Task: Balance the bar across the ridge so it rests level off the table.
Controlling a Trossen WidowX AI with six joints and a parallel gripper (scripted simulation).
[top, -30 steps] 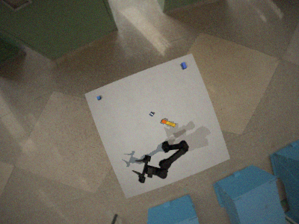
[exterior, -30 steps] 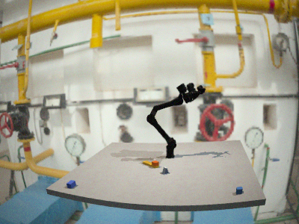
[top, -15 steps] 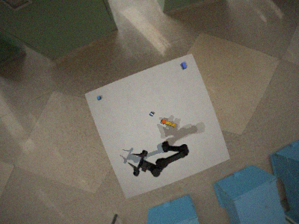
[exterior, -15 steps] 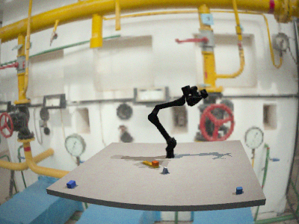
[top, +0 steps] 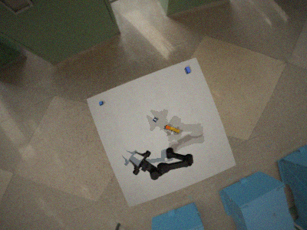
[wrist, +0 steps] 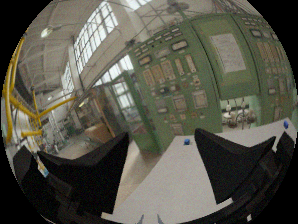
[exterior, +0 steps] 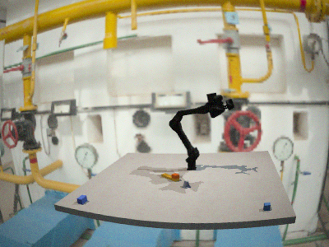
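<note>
Now: the yellow bar 30 mm ahead of my gripper tip, 360 mm to the right of it and 430 mm below it. The rest, counted from my gripper tip: blue-grey ridge (170 mm ahead, 250 mm to the right, 410 mm below).
</note>
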